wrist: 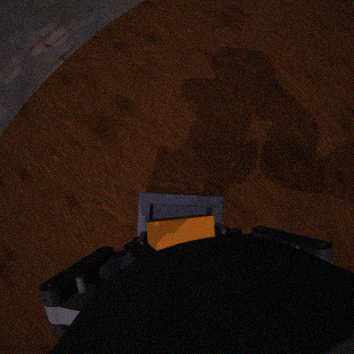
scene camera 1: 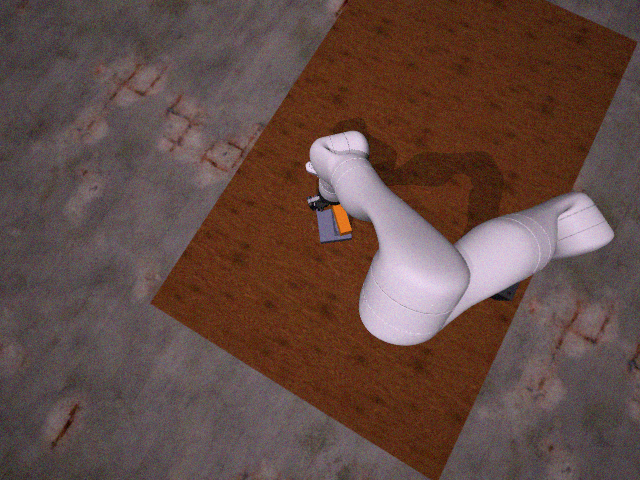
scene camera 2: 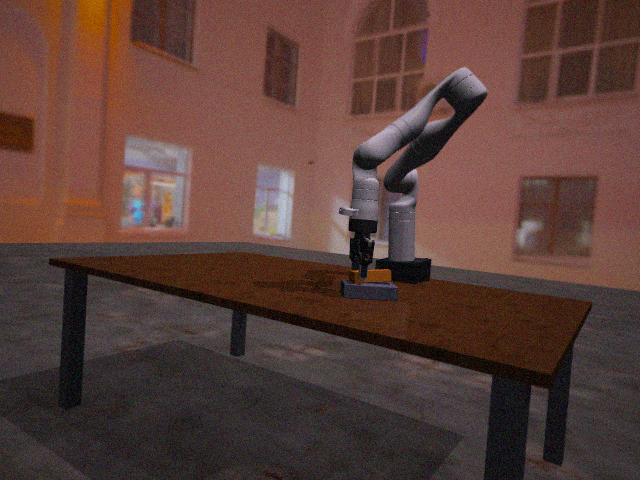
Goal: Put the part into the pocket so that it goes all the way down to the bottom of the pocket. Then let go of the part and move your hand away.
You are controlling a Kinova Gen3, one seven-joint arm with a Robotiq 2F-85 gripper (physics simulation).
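Seen in the pictures: gripper, fingertip midpoint: (wrist: 180, 236) (scene camera 1: 331, 205) (scene camera 2: 358, 278); arm's base, link origin: (scene camera 2: 401, 259).
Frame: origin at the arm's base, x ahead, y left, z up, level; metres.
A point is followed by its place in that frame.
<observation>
The orange part (scene camera 1: 341, 219) {x 0.394, y 0.135, z -0.002 m} (scene camera 2: 378, 276) {x 0.400, y 0.146, z -0.017 m} (wrist: 179, 230) {x 0.450, y 0.105, z -0.006 m} is a flat oblong block. It sits over the grey pocket block (scene camera 1: 327, 230) {x 0.413, y 0.176, z -0.036 m} (scene camera 2: 370, 291) {x 0.458, y 0.160, z -0.050 m} (wrist: 144, 207) {x 0.487, y 0.117, z -0.035 m} near the middle of the wooden table (scene camera 1: 413, 77) {x 0.465, y -0.406, z -0.071 m} (scene camera 2: 207, 273) {x 0.555, y -0.380, z -0.071 m} (wrist: 88, 140) {x 0.607, y 0.117, z -0.072 m}. In the side view its top stands above the block's rim. In the wrist view part of the dark slot (wrist: 179, 211) shows open behind the part. My gripper (scene camera 1: 318, 202) (scene camera 2: 364, 270) {x 0.442, y 0.111, z -0.024 m} points straight down and is shut on one end of the part. How deep the part reaches into the pocket is hidden.
The arm's black base (scene camera 2: 408, 269) {x 0.060, y 0.062, z -0.025 m} stands just behind the block at the table's far edge. The arm's elbow (scene camera 1: 413, 289) {x 0.259, y 0.285, z 0.550 m} hangs over the table beside the block. The floor (scene camera 1: 77, 258) lies all around the table.
</observation>
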